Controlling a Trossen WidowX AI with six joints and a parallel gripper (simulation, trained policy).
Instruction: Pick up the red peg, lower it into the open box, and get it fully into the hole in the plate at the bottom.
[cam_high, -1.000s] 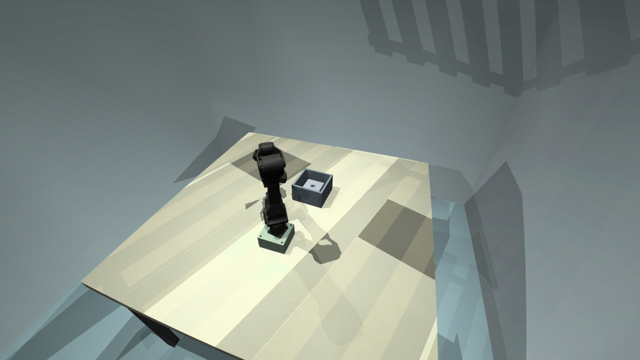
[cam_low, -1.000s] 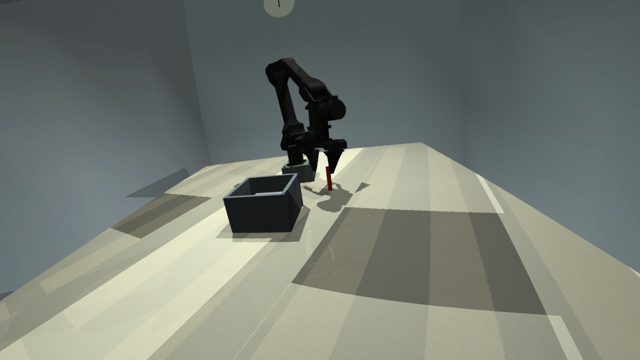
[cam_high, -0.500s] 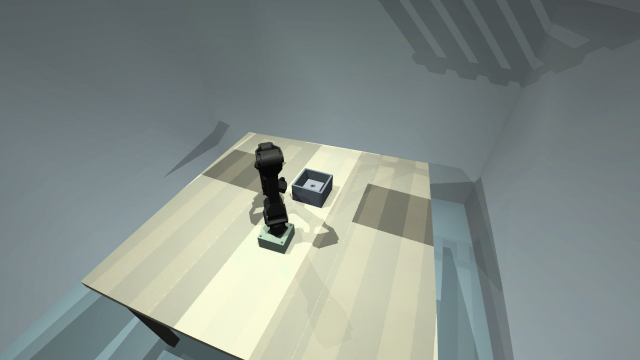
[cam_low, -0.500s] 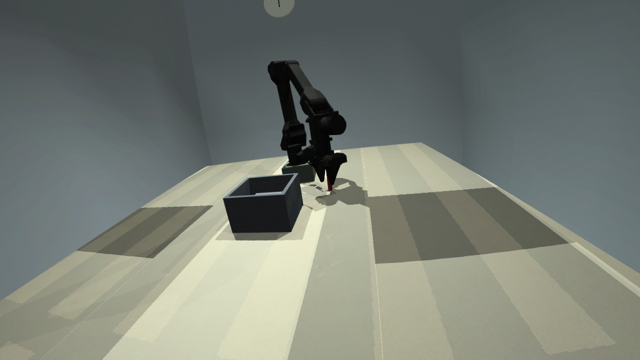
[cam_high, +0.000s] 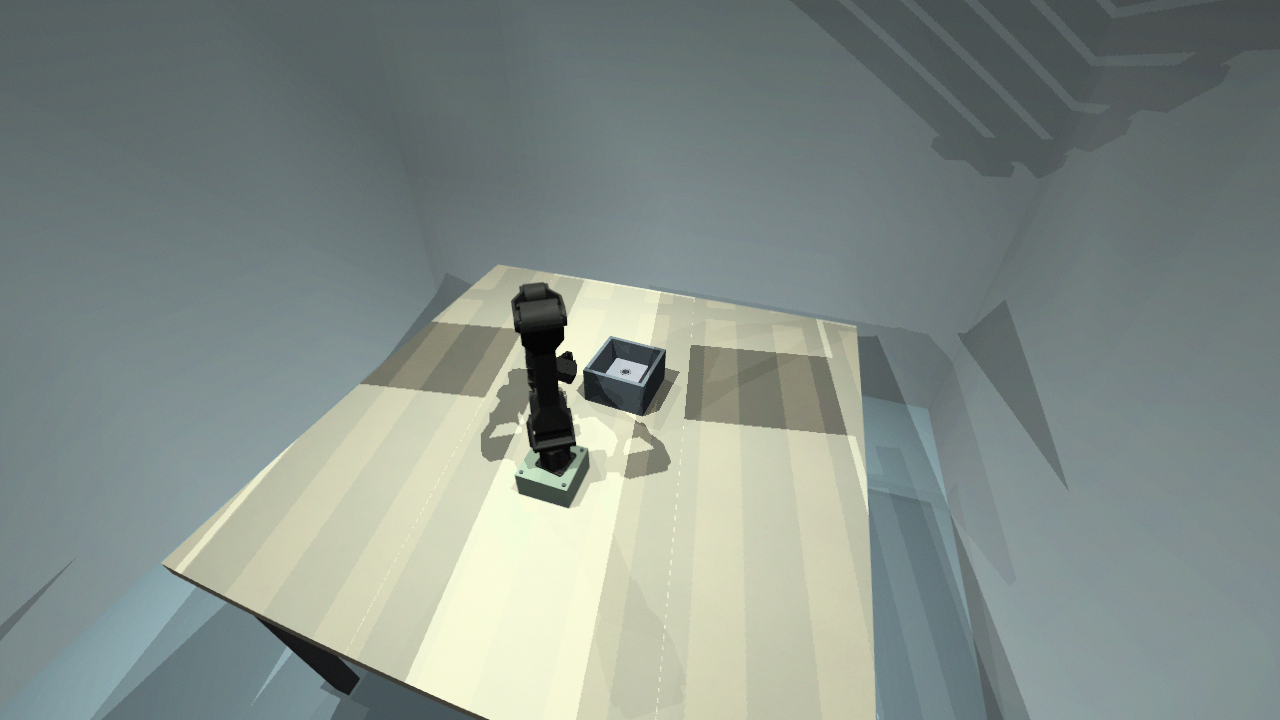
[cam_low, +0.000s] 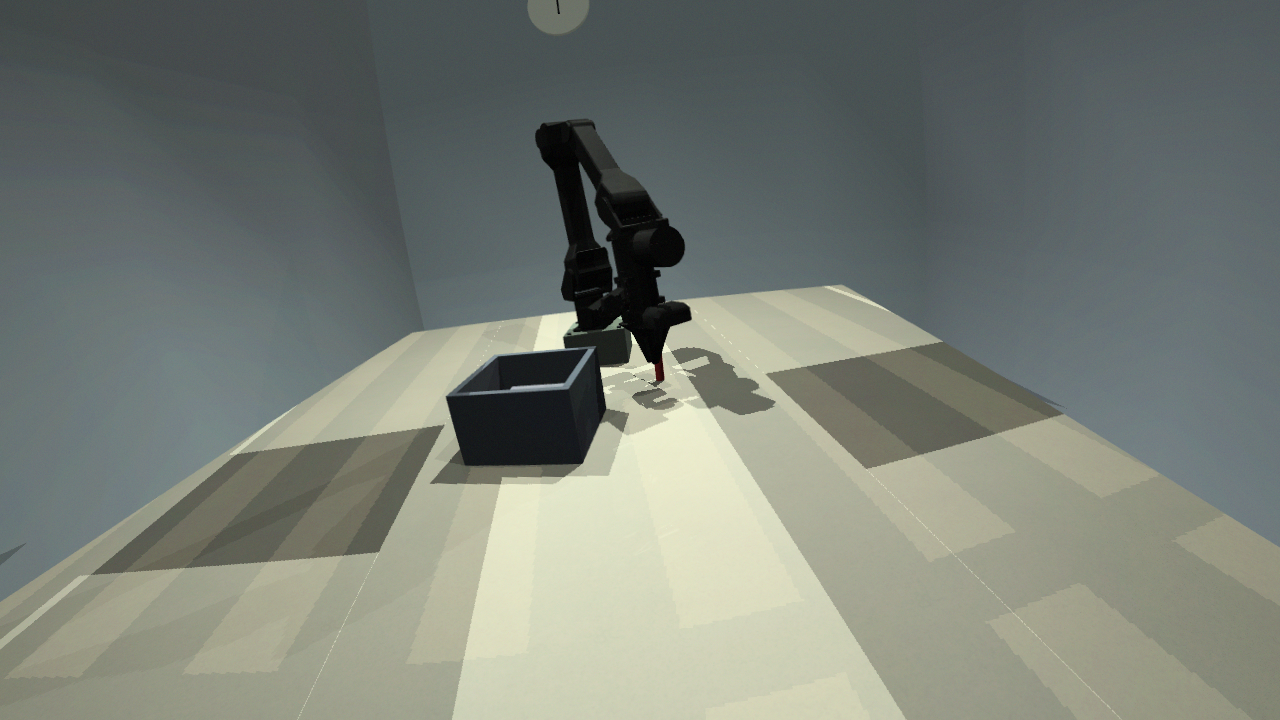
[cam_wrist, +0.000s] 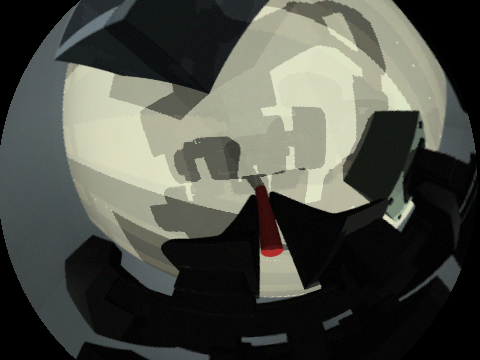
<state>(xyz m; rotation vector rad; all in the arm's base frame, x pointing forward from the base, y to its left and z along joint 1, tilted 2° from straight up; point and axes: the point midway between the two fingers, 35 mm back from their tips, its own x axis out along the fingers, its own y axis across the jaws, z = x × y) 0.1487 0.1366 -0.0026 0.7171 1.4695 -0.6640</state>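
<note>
My gripper tip is now 180 mm short of the pale plate, 130 mm to the left of it and 10 mm below it. The rest, counted from my gripper tip: red peg: 10 mm behind, 10 mm to the left, 10 mm above; then dark box: 180 mm ahead, 130 mm to the right, 10 mm below.
</note>
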